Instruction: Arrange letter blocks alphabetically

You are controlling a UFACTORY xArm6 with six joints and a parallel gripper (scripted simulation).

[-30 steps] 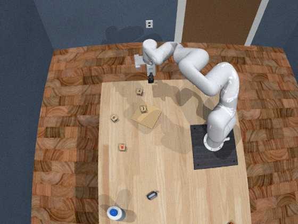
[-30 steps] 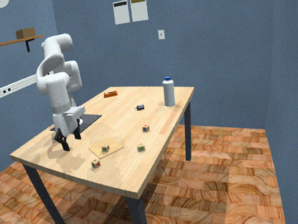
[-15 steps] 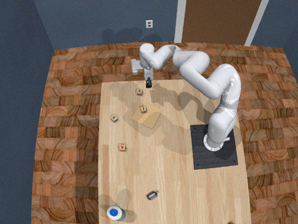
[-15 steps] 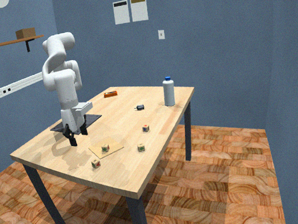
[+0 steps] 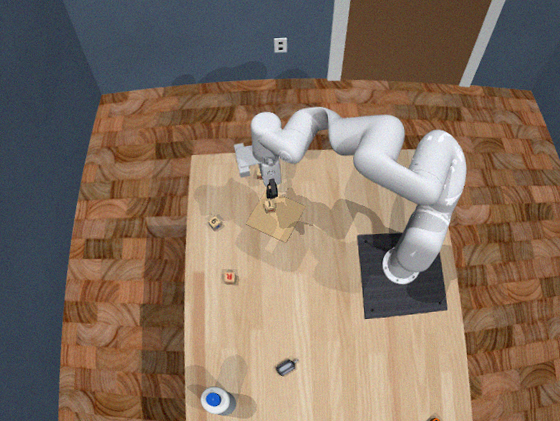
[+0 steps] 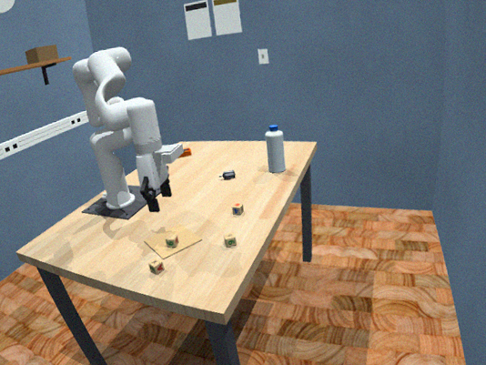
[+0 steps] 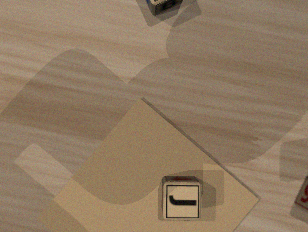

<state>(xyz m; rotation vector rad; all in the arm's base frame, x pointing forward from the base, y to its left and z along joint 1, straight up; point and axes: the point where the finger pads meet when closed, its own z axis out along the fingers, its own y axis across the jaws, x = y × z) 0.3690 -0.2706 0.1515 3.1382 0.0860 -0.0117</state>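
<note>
The tan mat lies 10 mm behind my hand, 30 mm to the left of it and 160 mm below it. Round my hand: orange device (330 mm behind, 830 mm to the left, 140 mm below); small dark object (30 mm ahead, 520 mm to the left, 140 mm below).
</note>
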